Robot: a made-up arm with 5 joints. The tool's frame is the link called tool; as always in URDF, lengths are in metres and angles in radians.
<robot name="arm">
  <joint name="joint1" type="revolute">
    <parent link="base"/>
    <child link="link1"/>
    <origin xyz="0.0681 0 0.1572" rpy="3.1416 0 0"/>
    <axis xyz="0 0 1"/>
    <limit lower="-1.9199" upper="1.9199"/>
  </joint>
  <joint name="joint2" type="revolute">
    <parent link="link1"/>
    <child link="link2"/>
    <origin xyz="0.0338 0.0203 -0.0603" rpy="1.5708 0 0"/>
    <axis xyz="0 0 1"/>
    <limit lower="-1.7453" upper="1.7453"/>
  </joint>
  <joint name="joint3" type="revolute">
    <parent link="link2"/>
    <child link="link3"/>
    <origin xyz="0.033 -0.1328 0"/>
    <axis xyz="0 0 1"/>
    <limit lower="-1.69" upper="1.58"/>
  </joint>
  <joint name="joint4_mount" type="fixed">
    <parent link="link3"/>
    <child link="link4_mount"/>
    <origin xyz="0.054 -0.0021 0"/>
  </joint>
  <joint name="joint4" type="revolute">
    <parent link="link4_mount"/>
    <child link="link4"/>
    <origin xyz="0.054 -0.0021 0"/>
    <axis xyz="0 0 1"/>
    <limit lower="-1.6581" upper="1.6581"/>
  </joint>
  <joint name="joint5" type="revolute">
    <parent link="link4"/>
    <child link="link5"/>
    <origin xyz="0.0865 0 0.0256" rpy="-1.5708 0 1.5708"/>
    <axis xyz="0 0 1"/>
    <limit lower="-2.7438" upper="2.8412"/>
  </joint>
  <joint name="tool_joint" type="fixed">
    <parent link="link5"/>
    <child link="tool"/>
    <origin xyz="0 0 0" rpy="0 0 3.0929"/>
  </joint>
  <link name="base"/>
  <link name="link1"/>
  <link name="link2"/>
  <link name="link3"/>
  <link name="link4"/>
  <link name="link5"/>
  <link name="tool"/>
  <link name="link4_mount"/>
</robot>
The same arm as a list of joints. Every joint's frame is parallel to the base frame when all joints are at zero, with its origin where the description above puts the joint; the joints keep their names.
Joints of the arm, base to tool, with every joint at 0 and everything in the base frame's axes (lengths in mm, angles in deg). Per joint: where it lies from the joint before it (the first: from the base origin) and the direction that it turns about. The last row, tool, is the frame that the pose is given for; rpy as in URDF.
joint1: origin 68.1 0 157.2 axis -z
joint2: origin 33.8 -20.3 60.3 axis +y
joint3: origin 33 0 132.8 axis +y
joint4: origin 108 0 4.2 axis +y
joint5: origin 86.5 25.6 0 axis -x
tool: origin 0 0 0 rpy 90 -87.21 -90
Joint limits (deg, base to tool): -110..110 -100..100 -96.83..90.53 -95..95 -157.21..162.79

